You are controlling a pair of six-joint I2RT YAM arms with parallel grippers.
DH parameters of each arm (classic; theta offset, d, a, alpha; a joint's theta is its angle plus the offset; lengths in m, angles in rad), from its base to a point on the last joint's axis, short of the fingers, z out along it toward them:
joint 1: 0 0.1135 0.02 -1.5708
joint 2: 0 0 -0.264 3.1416
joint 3: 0.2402 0 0.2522 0
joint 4: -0.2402 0 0.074 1.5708
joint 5: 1.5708 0 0 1.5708
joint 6: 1.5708 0.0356 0 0
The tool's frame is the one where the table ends.
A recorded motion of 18 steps. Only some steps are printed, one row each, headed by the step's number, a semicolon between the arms.
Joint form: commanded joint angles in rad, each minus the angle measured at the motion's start. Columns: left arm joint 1, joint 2, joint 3, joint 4, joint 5, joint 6; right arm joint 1, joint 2, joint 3, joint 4, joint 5, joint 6.
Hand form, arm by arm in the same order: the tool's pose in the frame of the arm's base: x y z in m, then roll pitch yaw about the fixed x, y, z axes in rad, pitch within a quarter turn. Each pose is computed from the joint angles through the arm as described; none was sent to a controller.
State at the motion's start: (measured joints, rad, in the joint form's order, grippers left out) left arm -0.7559 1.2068 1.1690 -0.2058 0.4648 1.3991; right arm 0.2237 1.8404 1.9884 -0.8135 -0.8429 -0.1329
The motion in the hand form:
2: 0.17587 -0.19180 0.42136 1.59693 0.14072 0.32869; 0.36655 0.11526 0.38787 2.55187 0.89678 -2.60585
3: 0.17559 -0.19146 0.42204 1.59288 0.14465 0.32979; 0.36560 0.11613 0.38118 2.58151 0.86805 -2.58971
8: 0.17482 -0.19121 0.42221 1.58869 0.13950 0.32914; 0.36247 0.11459 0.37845 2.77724 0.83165 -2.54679
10: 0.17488 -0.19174 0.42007 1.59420 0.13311 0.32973; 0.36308 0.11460 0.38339 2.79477 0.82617 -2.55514
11: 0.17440 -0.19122 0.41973 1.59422 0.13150 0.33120; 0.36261 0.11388 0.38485 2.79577 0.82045 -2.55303
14: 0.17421 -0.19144 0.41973 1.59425 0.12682 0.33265; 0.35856 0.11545 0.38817 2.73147 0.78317 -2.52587
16: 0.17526 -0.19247 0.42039 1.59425 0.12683 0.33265; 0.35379 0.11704 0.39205 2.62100 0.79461 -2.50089
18: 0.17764 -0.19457 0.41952 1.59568 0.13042 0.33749; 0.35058 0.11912 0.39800 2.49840 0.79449 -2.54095
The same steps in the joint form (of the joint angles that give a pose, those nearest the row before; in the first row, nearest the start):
2: -0.0096 -0.0578 0.0214 0.1352 0.0153 0.0444; 0.0140 -0.0272 -0.0418 -0.1681 0.0358 -0.1353
3: -0.0095 -0.0594 0.0213 0.1383 0.0138 0.0383; 0.0186 -0.0288 -0.0615 -0.1804 0.0633 -0.1477
8: -0.0111 -0.0624 0.0183 0.1429 0.0122 0.0413; 0.0294 -0.0564 -0.0971 -0.1637 0.2398 -0.1448
10: -0.0126 -0.0624 0.0122 0.1429 0.0107 0.0505; 0.0309 -0.0488 -0.0665 -0.1819 0.2645 -0.1339
11: -0.0126 -0.0655 0.0091 0.1429 0.0092 0.0521; 0.0294 -0.0457 -0.0542 -0.1988 0.2646 -0.1385
14: -0.0141 -0.0655 0.0091 0.1429 0.0061 0.0567; 0.0309 -0.0167 0.0132 -0.3148 0.1974 -0.1859
16: -0.0142 -0.0594 0.0152 0.1429 0.0061 0.0567; 0.0294 0.0018 0.0577 -0.3964 0.0752 -0.2440
18: -0.0142 -0.0487 0.0182 0.1490 0.0015 0.0537; 0.0309 0.0188 0.1038 -0.4535 -0.0171 -0.2399

